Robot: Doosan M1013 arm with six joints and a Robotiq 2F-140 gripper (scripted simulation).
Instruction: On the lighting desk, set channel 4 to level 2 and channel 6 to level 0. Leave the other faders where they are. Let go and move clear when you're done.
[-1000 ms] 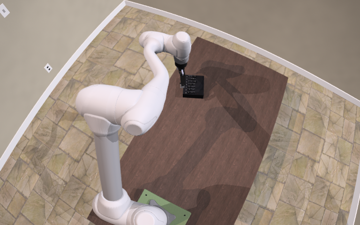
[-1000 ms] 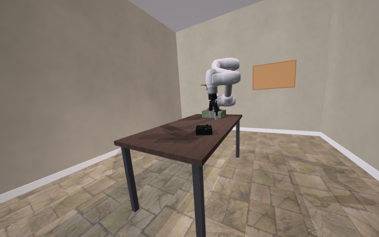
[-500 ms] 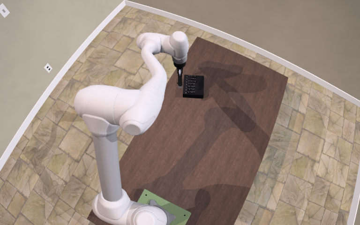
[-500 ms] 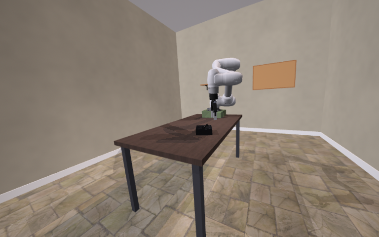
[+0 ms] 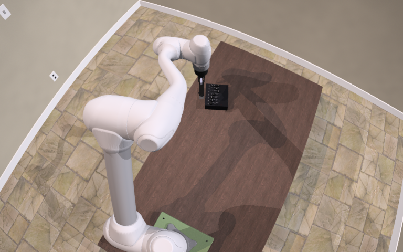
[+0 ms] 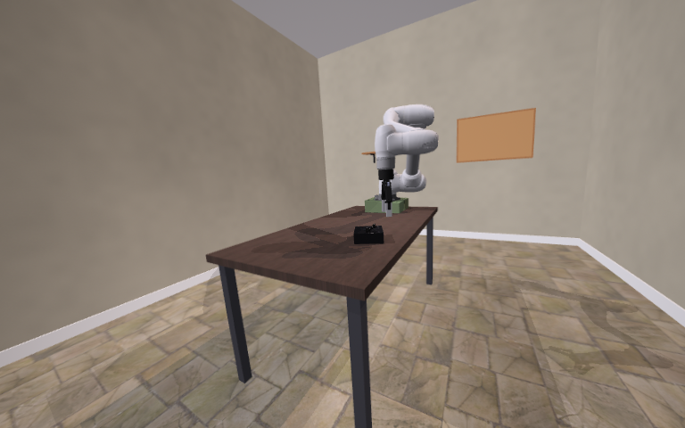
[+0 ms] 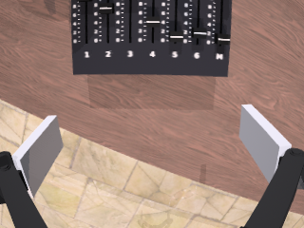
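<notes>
Now: the channel 4 fader cap 40 mm ahead of my hand, 70 mm to the right of it and 80 mm below it. From my hand the other things lie so: channel 5 fader cap 10 mm ahead, 70 mm to the right, 80 mm below; channel 6 fader cap 80 mm to the right, 80 mm below.
</notes>
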